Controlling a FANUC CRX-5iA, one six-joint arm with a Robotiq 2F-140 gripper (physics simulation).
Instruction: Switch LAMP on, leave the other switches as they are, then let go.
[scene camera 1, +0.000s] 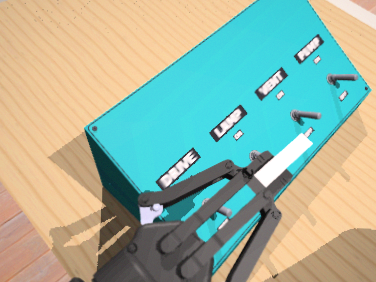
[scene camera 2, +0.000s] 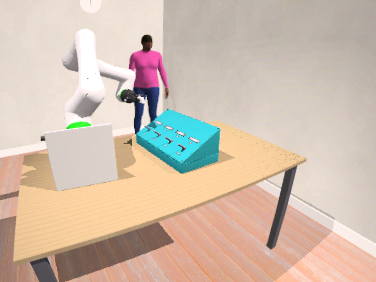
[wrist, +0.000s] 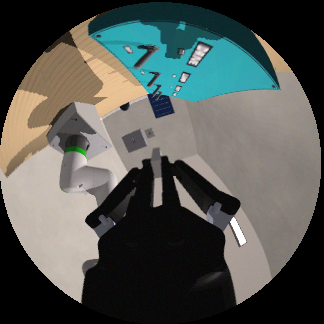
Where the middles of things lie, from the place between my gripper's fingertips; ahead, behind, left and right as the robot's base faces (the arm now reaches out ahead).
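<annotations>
The turquoise switch panel (scene camera 1: 237, 92) is here, and my hand is 13 cm short of it, 14 cm to the left of it and 21 cm above it.
</annotations>
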